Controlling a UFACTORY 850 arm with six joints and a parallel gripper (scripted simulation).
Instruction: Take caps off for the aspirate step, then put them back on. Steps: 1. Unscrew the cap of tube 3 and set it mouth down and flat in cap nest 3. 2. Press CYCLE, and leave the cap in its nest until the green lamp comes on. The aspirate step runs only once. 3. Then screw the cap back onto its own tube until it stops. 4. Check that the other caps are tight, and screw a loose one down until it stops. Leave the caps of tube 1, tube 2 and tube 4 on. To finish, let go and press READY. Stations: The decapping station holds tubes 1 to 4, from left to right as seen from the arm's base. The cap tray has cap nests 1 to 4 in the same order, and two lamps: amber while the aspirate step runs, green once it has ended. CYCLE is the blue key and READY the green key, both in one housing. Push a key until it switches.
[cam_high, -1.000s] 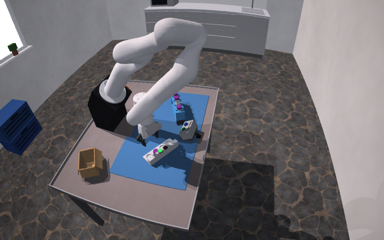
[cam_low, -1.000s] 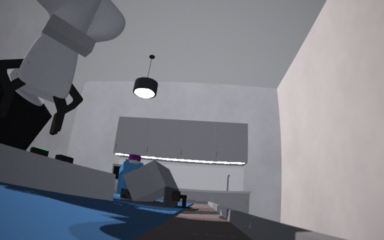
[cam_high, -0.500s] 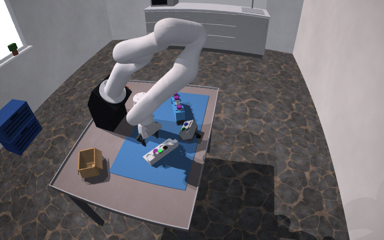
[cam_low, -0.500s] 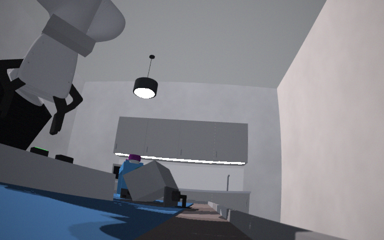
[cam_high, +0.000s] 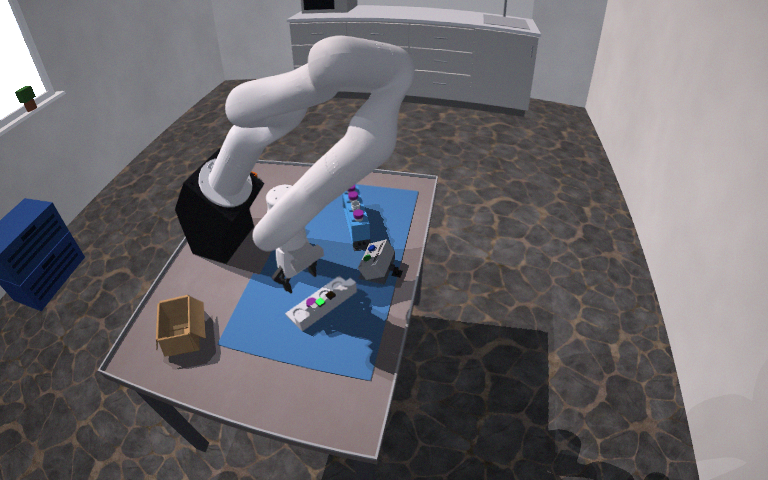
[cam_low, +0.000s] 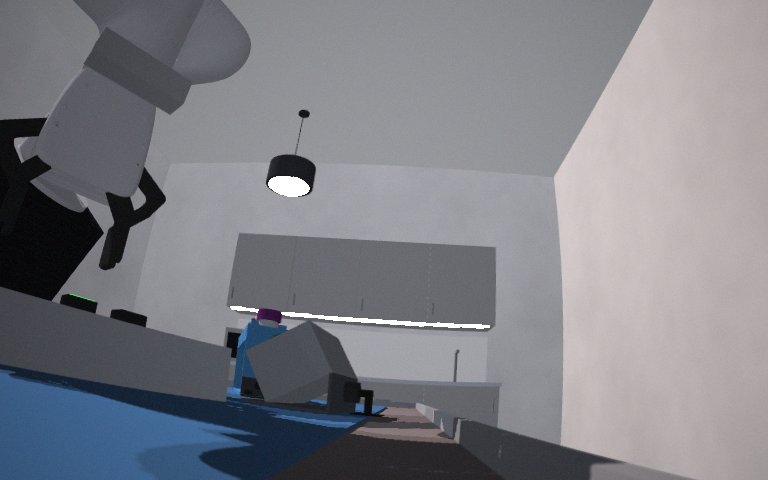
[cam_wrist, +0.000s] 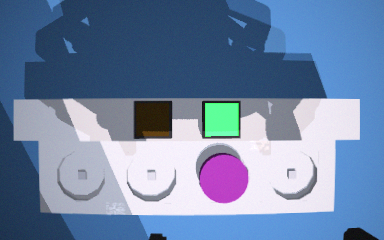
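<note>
Now: hand 90 mm above the magenta cap, 30 mm short of it and 10 mm to the left of it. From my hand the other things lie so: grey key housing: 190 mm to the left, 170 mm ahead, 50 mm below; then blue key: 210 mm to the left, 160 mm ahead, 40 mm below; then green key: 170 mm to the left, 150 mm ahead, 40 mm below.
</note>
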